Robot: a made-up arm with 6 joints.
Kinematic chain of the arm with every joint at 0, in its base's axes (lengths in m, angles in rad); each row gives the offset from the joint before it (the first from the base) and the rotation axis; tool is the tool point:
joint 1: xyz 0 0 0.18 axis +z
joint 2: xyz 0 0.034 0 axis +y
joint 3: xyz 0 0 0.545 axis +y
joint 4: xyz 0 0 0.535 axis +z
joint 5: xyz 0 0 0 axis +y
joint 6: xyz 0 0 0.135 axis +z
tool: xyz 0 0 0
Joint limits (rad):
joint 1: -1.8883..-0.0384
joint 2: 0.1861..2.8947
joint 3: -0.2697..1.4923
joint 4: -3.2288..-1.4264
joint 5: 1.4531..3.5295
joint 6: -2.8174..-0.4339
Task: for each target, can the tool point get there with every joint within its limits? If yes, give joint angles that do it. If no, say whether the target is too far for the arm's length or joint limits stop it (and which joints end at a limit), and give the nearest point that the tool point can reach.
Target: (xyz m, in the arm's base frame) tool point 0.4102 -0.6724 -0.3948
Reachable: yes | joints -1.0309 1.9035 0.8748 -2.9020 2.0927 -2.1009
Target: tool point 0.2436 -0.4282 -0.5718
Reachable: yes | joints -0.8958 1.9969 1.3060 -2.1633 1.6726 -1.1403
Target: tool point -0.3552 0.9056 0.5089
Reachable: no: joint limits stop it (at a limit: joint 1, joint 2, joint 3, joint 4, joint 5) | nearest point 0.0625 0.0822 1.1236 | short by 1.109 m
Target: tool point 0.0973 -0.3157 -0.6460
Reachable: yes | joints -1.4238 2.4658 0.6996 -1.8652 3.2659 -1.9508
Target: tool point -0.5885 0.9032 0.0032
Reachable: no: joint limits stop it (at a limit: joint 2, joint 3, joint 4, joint 5) | nearest point -0.2222 0.3411 -0.5063 | short by 0.842 m
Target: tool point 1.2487 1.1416 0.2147
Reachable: no: too far | nearest point 0.9572 0.0484 0.2075 | short by 1.131 m
